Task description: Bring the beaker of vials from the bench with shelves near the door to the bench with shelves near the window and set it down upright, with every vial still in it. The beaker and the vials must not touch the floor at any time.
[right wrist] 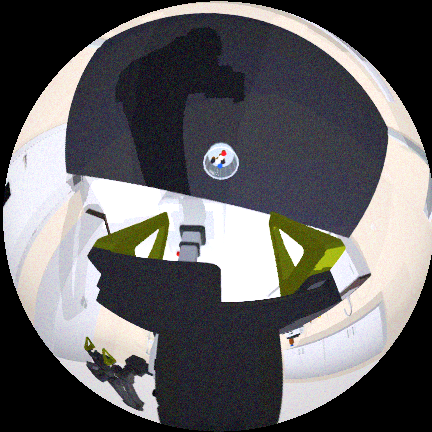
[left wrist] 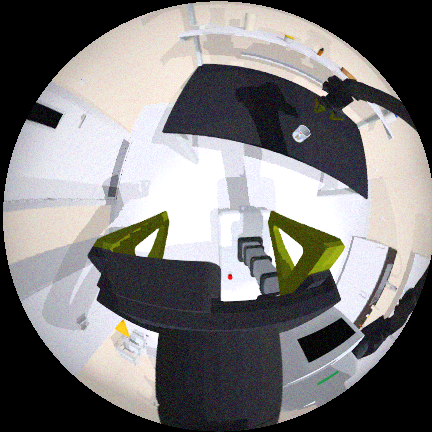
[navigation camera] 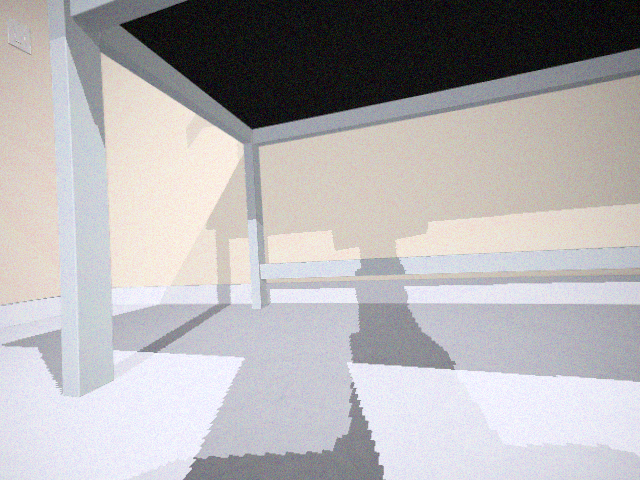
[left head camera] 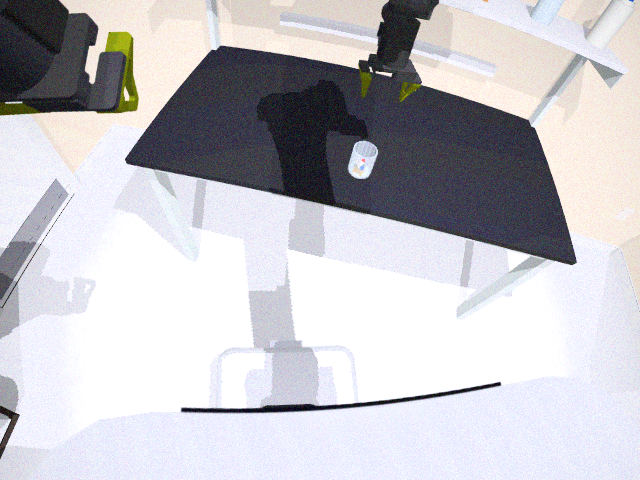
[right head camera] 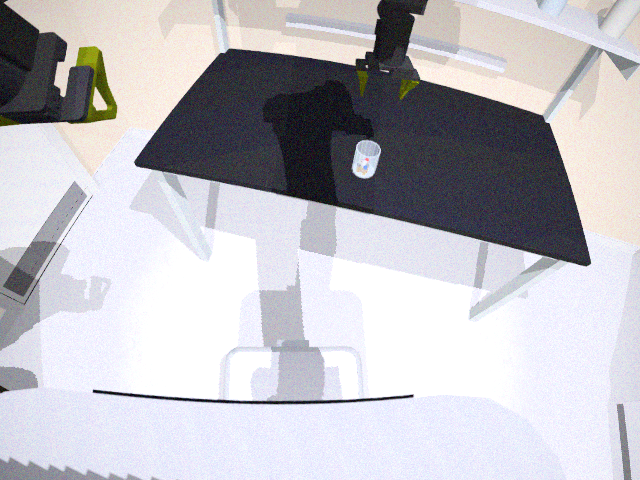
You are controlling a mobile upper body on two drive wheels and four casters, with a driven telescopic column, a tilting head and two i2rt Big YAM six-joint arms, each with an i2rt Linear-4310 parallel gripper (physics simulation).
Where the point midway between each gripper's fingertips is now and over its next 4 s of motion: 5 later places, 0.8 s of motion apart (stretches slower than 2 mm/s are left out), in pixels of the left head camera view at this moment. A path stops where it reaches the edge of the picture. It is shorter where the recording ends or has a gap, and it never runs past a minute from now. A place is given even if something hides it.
My left gripper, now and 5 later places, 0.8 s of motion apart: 92,105; 107,79; 141,18; 179,51; 120,84; 98,104
My right gripper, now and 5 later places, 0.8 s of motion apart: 381,98; 374,127; 372,120; 371,114; 367,128; 366,130
